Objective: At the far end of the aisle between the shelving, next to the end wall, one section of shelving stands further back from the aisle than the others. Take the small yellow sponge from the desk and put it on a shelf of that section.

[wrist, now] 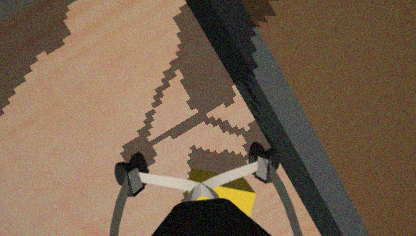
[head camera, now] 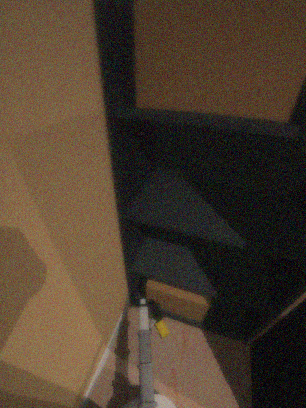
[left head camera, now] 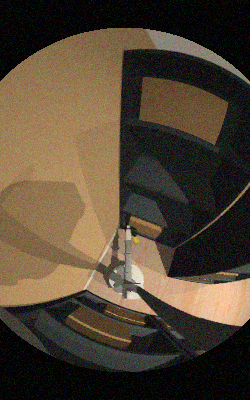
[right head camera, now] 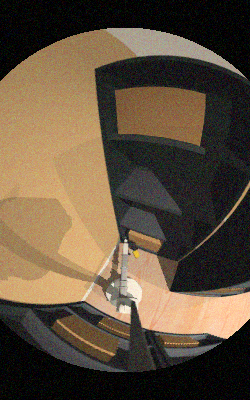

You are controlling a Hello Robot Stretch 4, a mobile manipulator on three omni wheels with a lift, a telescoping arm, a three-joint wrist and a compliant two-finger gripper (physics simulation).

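Places are measured from the robot's base along level axes (x ahead, y left, z up), in metres.
Where they show: gripper, fingertip midpoint: (wrist: 198, 160) (head camera: 155, 324) (left head camera: 131, 237) (right head camera: 132, 251).
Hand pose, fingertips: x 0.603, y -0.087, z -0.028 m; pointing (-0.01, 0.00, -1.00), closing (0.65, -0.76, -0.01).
After its pixels a point has its place.
The small yellow sponge (head camera: 162, 328) @[x 0.558, y -0.134, z 0.017 m] (left head camera: 135, 240) @[x 0.544, y -0.135, z 0.018 m] (right head camera: 136, 253) @[x 0.559, y -0.142, z 0.017 m] (wrist: 239, 201) @[x 0.602, y -0.134, z 0.017 m] lies on the wooden floor near the foot of the dark shelving section (head camera: 175, 210) @[x 0.770, y -0.174, z 0.963 m] (left head camera: 152, 175) @[x 0.809, y -0.177, z 0.963 m] (right head camera: 145, 187) @[x 0.816, y -0.188, z 0.963 m] beside the end wall. That section stands back from its neighbour on the right. My gripper (wrist: 198, 160) @[x 0.603, y -0.087, z -0.028 m] is open, its fingers spread wide above the floor with nothing between the tips. In the wrist view the sponge is below and behind the fingertips, partly hidden by the gripper body. The right finger is near the shelving's bottom edge. The desk does not show.
The tan end wall (head camera: 60, 175) @[x 0.551, y 0.214, z 1.284 m] (left head camera: 50, 125) @[x 0.383, y 0.286, z 1.483 m] (right head camera: 50, 125) @[x 0.494, y 0.238, z 1.551 m] rises close on the left. A brown box (head camera: 177, 301) @[x 0.646, y -0.237, z 0.249 m] (left head camera: 145, 227) @[x 0.646, y -0.237, z 0.260 m] (right head camera: 145, 241) @[x 0.643, y -0.245, z 0.258 m] sits low in the section, and a larger one (head camera: 215, 60) @[x 0.660, y -0.206, z 1.550 m] higher up. The neighbour's dark side (head camera: 280, 360) @[x 0.236, y -0.687, z 0.381 m] stands at right. More shelving with boxes (left head camera: 97, 327) @[x -0.366, y 0.212, z 0.747 m] (right head camera: 85, 340) @[x -0.385, y 0.181, z 0.773 m] is behind.
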